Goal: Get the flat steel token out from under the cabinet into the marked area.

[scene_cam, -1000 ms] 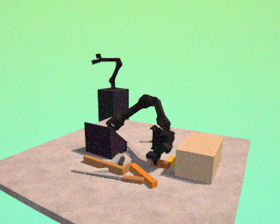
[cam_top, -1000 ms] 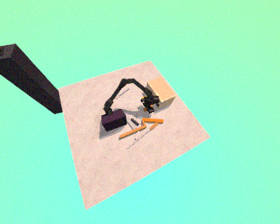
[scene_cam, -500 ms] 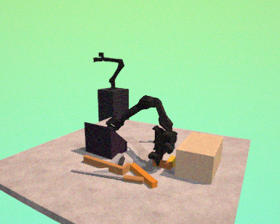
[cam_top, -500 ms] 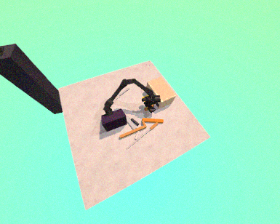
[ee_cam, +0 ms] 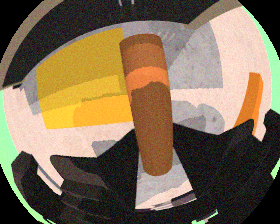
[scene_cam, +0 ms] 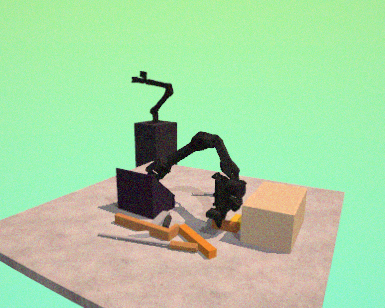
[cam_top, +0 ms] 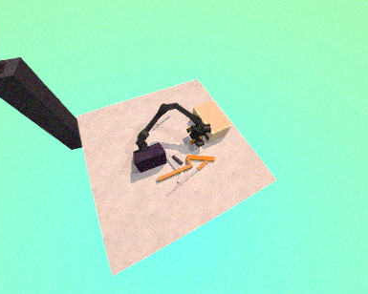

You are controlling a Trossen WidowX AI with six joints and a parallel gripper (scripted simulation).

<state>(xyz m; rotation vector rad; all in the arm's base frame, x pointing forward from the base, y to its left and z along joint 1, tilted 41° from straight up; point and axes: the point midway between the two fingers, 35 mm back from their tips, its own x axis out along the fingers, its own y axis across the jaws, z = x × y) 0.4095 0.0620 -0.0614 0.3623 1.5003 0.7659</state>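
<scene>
The dark-handled tool is 21 cm behind my gripper tip and 9 cm to the right of it. From my gripper tip the other things lie so: orange bar (16 cm to the right, 1 cm above).
</scene>
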